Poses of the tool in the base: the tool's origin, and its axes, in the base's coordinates. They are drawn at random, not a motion.
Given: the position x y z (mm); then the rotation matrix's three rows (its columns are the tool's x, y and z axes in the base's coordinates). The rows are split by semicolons.
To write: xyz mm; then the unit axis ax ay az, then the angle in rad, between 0 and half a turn. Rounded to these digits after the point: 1 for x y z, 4 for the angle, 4 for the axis. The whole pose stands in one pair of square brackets.
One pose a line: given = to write
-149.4, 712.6, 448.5; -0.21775, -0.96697, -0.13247; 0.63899, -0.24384, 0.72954; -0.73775, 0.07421, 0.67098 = [-149.4, 712.6, 448.5, -0.3567, 0.3295, 0.8742, 1.9772]
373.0, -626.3, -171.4; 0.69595, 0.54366, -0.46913; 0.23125, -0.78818, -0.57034; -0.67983, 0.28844, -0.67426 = [373.0, -626.3, -171.4, 0.9157, 0.2247, -0.3331, 2.6535]
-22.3, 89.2, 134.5; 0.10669, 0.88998, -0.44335; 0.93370, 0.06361, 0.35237; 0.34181, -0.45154, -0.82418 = [-22.3, 89.2, 134.5, -0.7149, -0.6982, 0.0389, 2.5444]
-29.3, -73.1, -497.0; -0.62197, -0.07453, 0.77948; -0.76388, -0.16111, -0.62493; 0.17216, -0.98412, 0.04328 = [-29.3, -73.1, -497.0, -0.3641, 0.6157, -0.6988, 2.6258]
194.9, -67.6, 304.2; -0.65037, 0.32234, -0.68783; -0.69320, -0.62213, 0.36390; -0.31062, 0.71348, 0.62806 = [194.9, -67.6, 304.2, 0.3071, -0.3314, -0.8921, 2.5361]
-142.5, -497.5, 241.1; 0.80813, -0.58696, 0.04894; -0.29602, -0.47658, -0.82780; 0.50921, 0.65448, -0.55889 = [-142.5, -497.5, 241.1, 0.9387, -0.2915, 0.1842, 2.2315]
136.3, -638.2, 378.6; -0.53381, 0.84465, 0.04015; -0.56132, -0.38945, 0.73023; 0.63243, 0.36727, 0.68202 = [136.3, -638.2, 378.6, -0.2315, -0.3777, -0.8965, 2.2403]
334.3, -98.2, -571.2; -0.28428, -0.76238, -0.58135; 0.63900, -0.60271, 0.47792; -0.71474, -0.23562, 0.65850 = [334.3, -98.2, -571.2, -0.4521, 0.0845, 0.8879, 2.2322]
